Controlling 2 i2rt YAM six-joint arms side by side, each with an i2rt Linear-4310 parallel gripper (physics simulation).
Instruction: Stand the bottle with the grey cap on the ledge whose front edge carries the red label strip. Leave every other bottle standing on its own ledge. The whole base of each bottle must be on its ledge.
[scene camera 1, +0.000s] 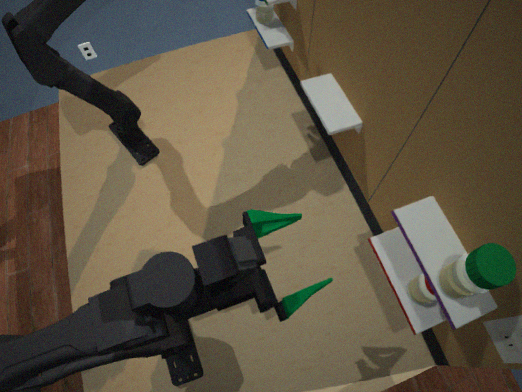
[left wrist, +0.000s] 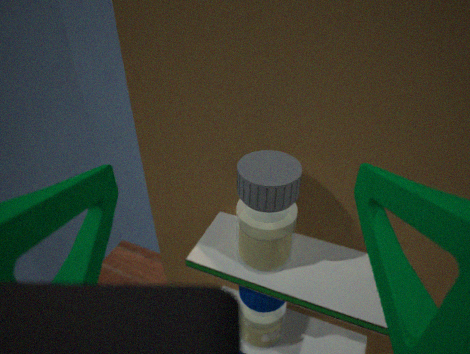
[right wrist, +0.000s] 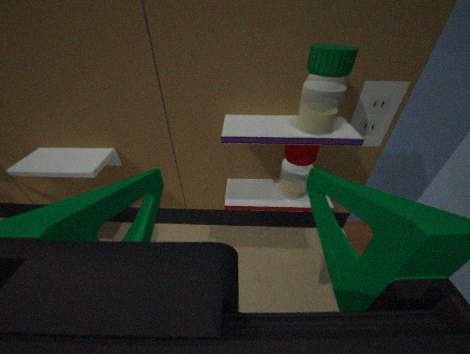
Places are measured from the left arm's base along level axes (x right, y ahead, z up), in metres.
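Pixels of known places: left gripper, between the fingertips: (left wrist: 235, 178); right gripper, between the fingertips: (scene camera 1: 315, 246) (right wrist: 234, 176); left arm's base, origin of its link: (scene camera 1: 133, 139); right arm's base, origin of its link: (scene camera 1: 176, 337).
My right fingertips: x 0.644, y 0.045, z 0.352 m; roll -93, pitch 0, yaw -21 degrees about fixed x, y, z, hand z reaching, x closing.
Ahead of a thing's pixels: the offset from my right fingertips to its top centre.
The bottle with the grey cap {dx -0.617, dy +0.477, dz +0.053 m} (left wrist: 266, 240) stands upright on the ledge with the green strip {dx -0.589, dy +0.467, dz -0.052 m} (left wrist: 325, 282). My left gripper (left wrist: 235, 178) is open, its fingers apart on either side of that bottle in the left wrist view, with nothing between them. The ledge with the red label strip {dx +0.147, dy +0.151, dz -0.192 m} (scene camera 1: 387, 250) (right wrist: 252, 192) is the lower one at the right; a red-capped bottle {dx +0.177, dy +0.144, dz -0.087 m} (scene camera 1: 421, 290) (right wrist: 294, 176) stands on it. My right gripper (scene camera 1: 316, 248) (right wrist: 234, 176) is open and empty, out in front of the ledges.
A green-capped bottle {dx +0.179, dy +0.129, dz +0.053 m} (scene camera 1: 457, 275) (right wrist: 320, 102) stands on the purple-strip ledge {dx +0.147, dy +0.151, dz -0.052 m} (scene camera 1: 430, 225) (right wrist: 260, 126), above the red-strip one. A blue-capped bottle {dx -0.615, dy +0.474, dz -0.087 m} (left wrist: 261, 327) stands below the grey-capped one. A bare white ledge {dx -0.221, dy +0.309, dz -0.122 m} (scene camera 1: 331, 102) (right wrist: 62, 161) sits mid-wall. The left arm (scene camera 1: 80, 85) reaches across the upper left.
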